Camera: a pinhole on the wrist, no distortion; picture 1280 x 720 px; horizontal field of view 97.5 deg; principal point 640.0 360.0 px. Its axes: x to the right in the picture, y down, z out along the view. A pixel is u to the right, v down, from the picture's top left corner.
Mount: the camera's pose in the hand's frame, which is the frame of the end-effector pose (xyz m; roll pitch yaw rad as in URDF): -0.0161 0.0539 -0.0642 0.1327 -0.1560 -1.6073
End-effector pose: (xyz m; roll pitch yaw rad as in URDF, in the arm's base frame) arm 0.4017 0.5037 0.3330 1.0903 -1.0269 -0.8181
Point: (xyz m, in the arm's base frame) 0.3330 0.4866 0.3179
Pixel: 1034 376
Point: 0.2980 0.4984 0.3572
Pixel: 831 446
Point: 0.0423 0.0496 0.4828
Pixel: 1092 667
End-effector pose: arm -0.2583 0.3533 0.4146 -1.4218 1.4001 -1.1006
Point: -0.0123 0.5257 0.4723
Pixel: 696 357
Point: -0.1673 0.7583 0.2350
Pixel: 112 672
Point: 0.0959 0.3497 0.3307
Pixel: 975 650
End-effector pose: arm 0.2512 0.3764 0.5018 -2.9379 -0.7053 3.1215
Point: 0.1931 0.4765 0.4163
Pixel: 490 450
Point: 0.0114 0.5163 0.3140
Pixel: 492 559
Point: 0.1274 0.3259 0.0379
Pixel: 753 223
